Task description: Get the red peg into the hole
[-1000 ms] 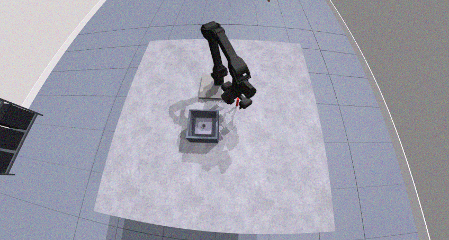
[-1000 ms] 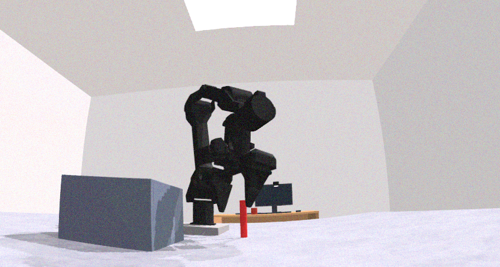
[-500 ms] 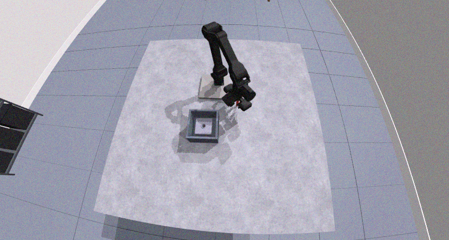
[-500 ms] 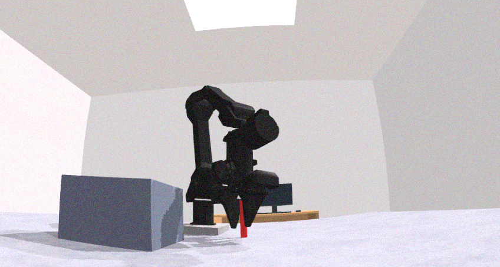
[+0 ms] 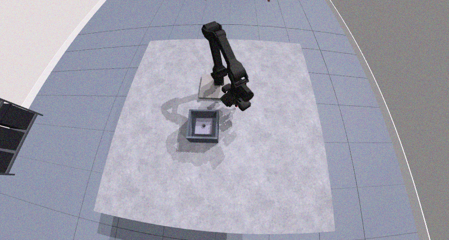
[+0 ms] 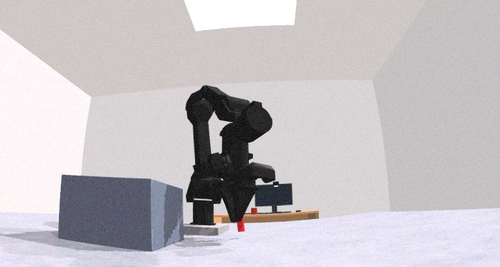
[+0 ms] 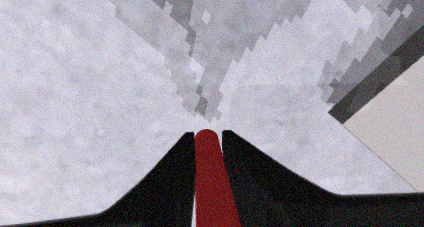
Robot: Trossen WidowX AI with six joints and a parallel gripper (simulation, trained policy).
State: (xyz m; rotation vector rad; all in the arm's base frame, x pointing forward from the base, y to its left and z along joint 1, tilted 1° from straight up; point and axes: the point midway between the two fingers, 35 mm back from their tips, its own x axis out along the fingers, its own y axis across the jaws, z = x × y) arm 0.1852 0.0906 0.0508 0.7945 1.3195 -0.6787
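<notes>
Right now my gripper tip is 130 mm short of the grey box, 180 mm to the left of it and 10 mm above it. From my gripper tip the other things lie so: red peg: 10 mm behind, 10 mm to the left, 20 mm above.
</notes>
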